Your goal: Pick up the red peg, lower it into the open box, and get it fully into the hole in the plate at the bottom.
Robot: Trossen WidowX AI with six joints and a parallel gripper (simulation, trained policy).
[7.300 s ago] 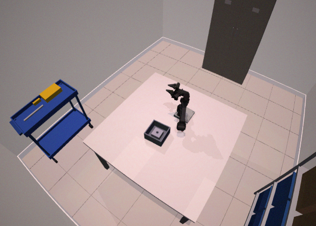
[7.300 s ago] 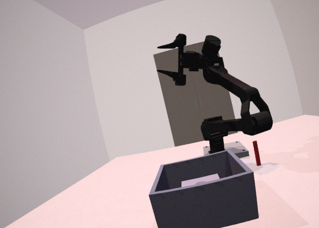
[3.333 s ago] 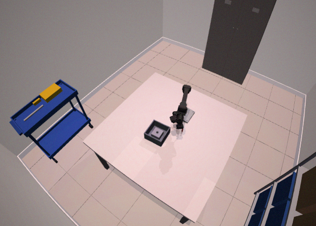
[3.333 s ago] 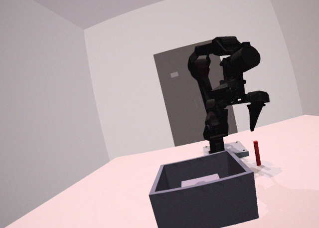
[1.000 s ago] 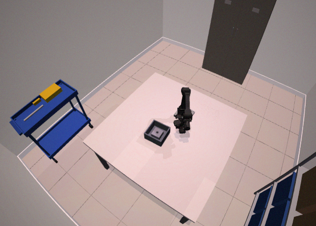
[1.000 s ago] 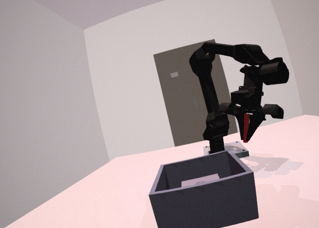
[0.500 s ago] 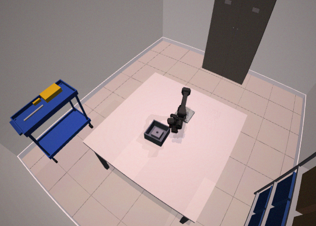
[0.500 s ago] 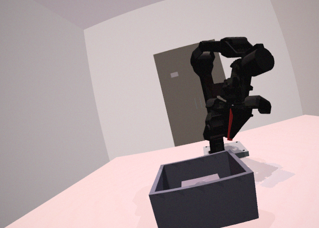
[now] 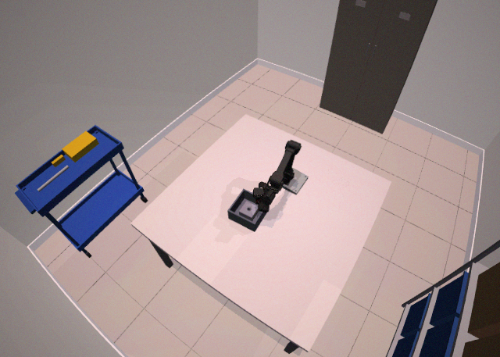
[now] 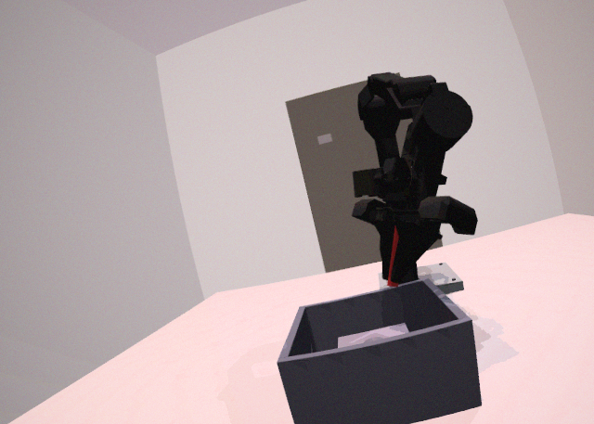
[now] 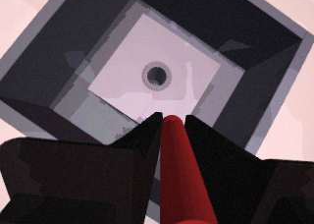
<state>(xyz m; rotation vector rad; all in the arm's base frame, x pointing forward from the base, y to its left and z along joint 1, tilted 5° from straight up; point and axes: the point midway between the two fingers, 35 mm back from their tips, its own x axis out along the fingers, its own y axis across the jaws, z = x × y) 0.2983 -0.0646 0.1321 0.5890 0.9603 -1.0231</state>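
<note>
The red peg lies 30 mm above my gripper tip and 20 mm to the left of it. The rest, counted from my gripper tip: dark grey box 100 mm below, 40 mm to the right, 20 mm ahead; pale plate 80 mm below, 40 mm to the right, 20 mm ahead.
</note>
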